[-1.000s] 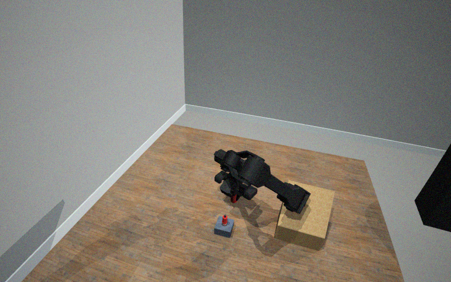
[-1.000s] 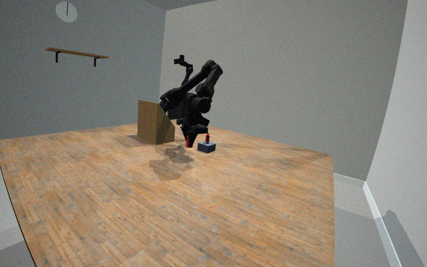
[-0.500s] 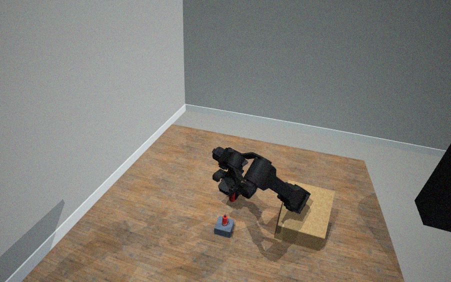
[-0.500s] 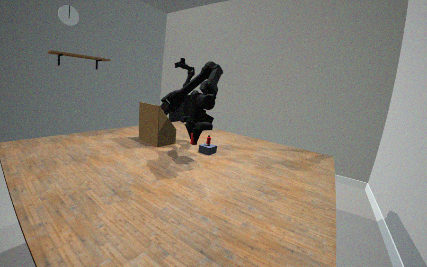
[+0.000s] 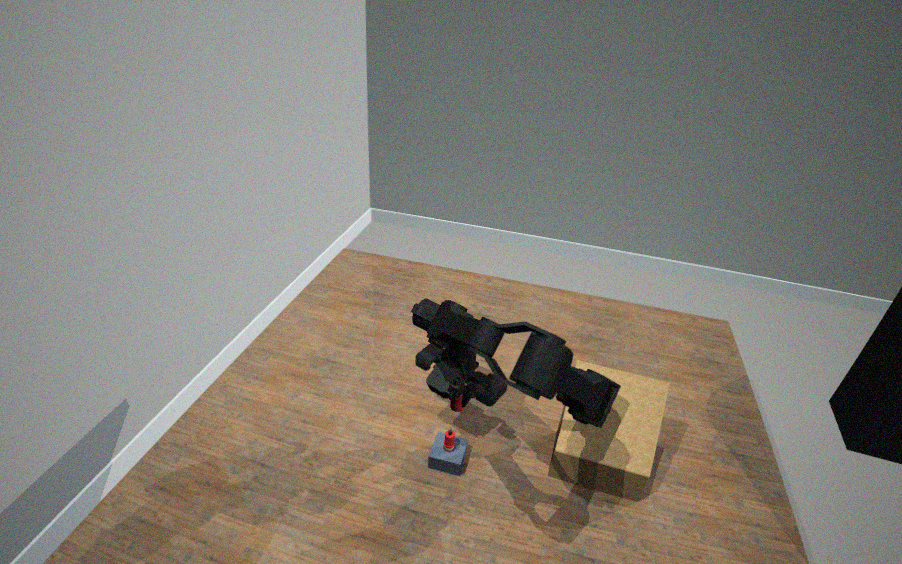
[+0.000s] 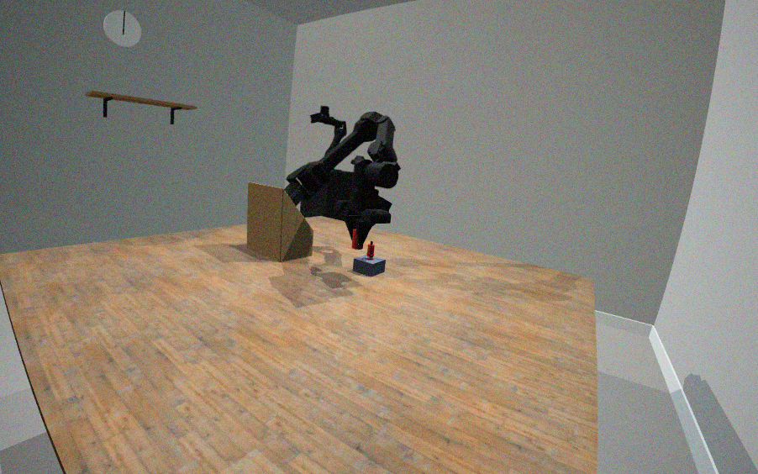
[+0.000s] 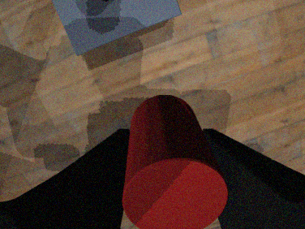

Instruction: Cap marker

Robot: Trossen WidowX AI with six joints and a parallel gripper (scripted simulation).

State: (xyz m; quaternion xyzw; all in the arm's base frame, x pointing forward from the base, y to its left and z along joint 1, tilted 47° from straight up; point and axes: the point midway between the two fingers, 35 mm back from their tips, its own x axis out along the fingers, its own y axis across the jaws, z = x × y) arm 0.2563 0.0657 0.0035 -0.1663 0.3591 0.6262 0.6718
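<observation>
Right now the blue-grey holder block is 80 mm below my gripper tip, 70 mm to the left of it and 10 mm behind it. Also, from my gripper tip: red cap 10 mm above.
</observation>
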